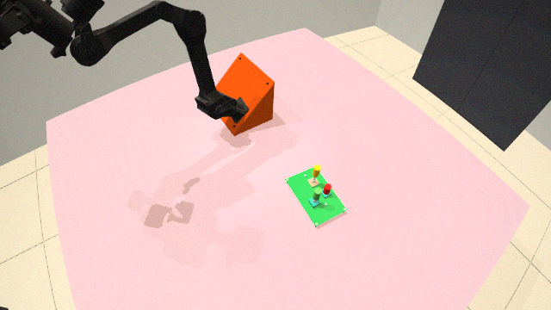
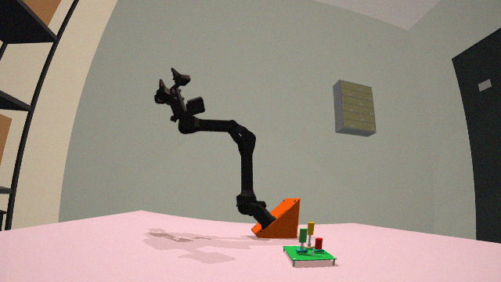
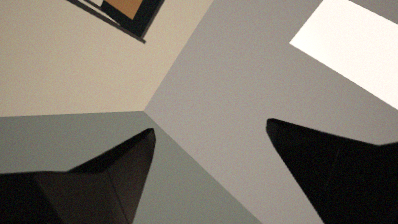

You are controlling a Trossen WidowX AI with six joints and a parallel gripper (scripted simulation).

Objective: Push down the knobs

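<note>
My gripper tip is 28 cm short of the yellow knob, 55 cm to the right of it and 55 cm above it. From my gripper tip the other things lie so: green knob 33 cm ahead, 51 cm to the left, 56 cm below.
</note>
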